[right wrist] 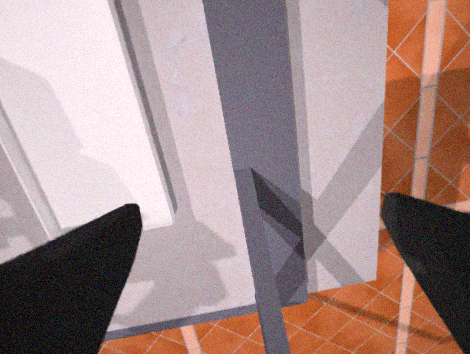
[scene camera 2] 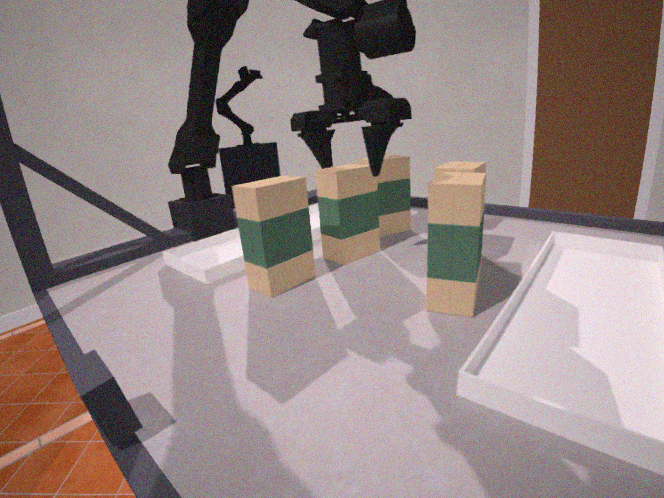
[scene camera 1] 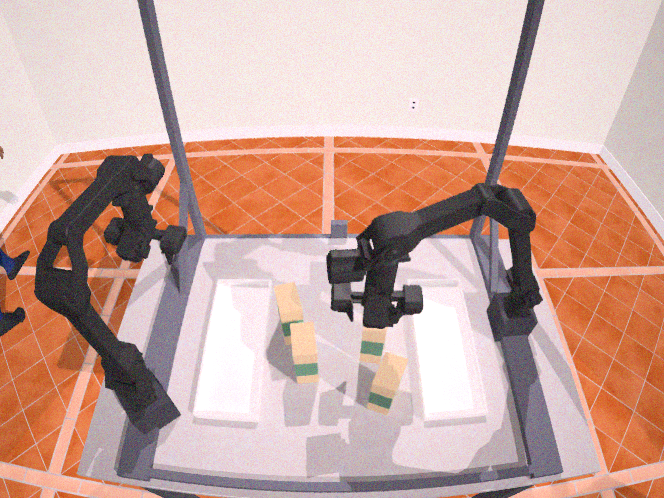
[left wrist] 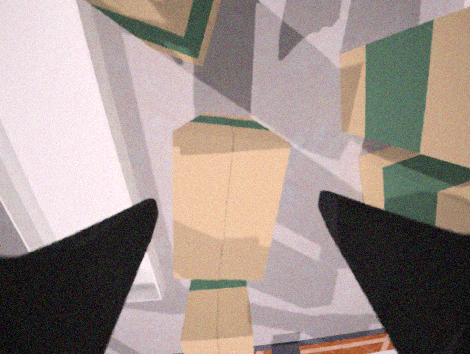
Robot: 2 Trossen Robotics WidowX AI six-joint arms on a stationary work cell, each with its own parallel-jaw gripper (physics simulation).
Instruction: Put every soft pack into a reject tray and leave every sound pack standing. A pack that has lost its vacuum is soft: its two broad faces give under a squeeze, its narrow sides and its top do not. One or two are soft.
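Frame: origin at the left arm's base, x ahead, y left, z up, level; centimetres.
Seen in the pictures: left gripper, fingertip midpoint: (scene camera 2: 351,175) (left wrist: 238,202); right gripper, fingertip midpoint: (right wrist: 261,209) (scene camera 1: 153,260); left arm's base at its link origin: (scene camera 2: 198,198) (scene camera 1: 516,307); right arm's base at its link origin: (scene camera 1: 140,395).
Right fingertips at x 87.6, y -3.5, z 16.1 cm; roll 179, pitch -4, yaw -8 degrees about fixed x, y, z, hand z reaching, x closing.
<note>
Offsets run from my right fingertips to a thing's top centre.
Several tan packs with green bands stand upright. My left gripper (scene camera 1: 372,320) (scene camera 2: 350,169) (left wrist: 238,202) is open and points down at the top of the middle pack @[dz -10.0, dx -49.9, dy +8.2 cm] (scene camera 1: 371,348) (scene camera 2: 348,217) (left wrist: 220,215), which shows between its fingertips in the left wrist view. A front pack @[dz -10.0, dx -51.6, dy +21.6 cm] (scene camera 1: 387,383) (scene camera 2: 274,235) (left wrist: 150,20) stands nearer scene camera 1. A back pack (scene camera 2: 395,198) (left wrist: 217,320) is hidden by the arm there. Two packs @[dz -10.0, dx -35.3, dy +13.2 cm] (scene camera 1: 304,348) @[dz -10.0, dx -29.1, dy +2.7 cm] (scene camera 1: 286,302) stand close together at the left. My right gripper (scene camera 1: 151,254) (right wrist: 261,209) is open and empty, far left.
A white tray @[dz -21.8, dx -16.3, dy +7.4 cm] (scene camera 1: 225,419) (scene camera 2: 514,405) (right wrist: 75,110) lies left of the packs in scene camera 1, another white tray @[dz -21.8, dx -68.3, dy +8.4 cm] (scene camera 1: 455,418) (scene camera 2: 206,276) (left wrist: 55,125) right of them. A grey frame post (scene camera 1: 168,117) rises beside my right gripper.
</note>
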